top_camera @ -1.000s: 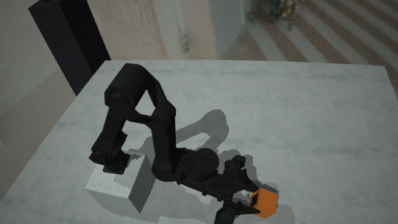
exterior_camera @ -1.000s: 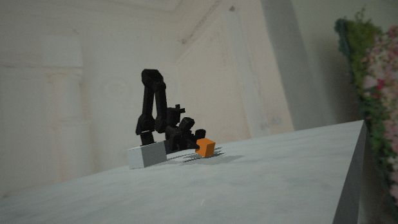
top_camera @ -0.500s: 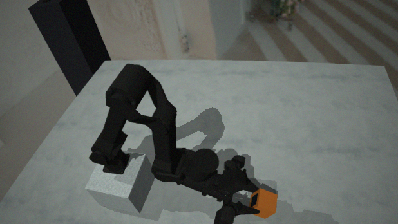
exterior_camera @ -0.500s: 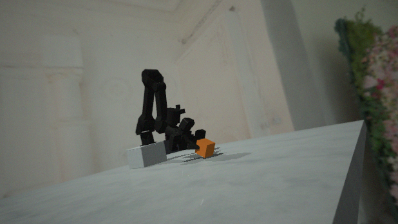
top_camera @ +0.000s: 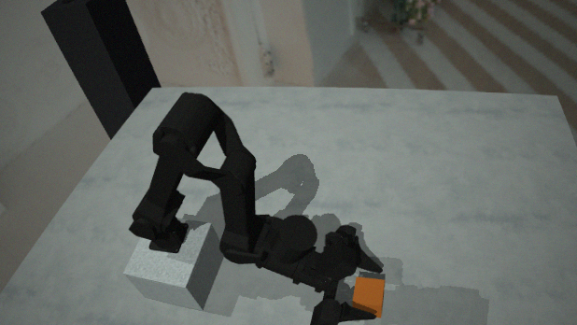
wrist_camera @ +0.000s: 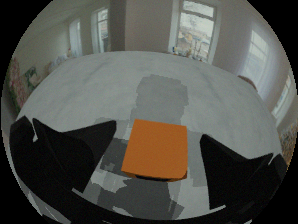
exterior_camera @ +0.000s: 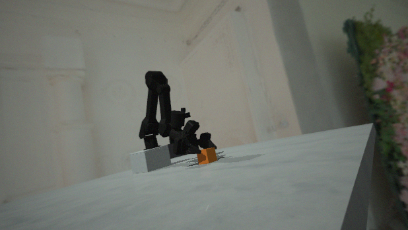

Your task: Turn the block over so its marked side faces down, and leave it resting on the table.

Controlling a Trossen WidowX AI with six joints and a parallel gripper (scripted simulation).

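Right now my gripper tip is 30 mm past the orange block and 20 mm above it.
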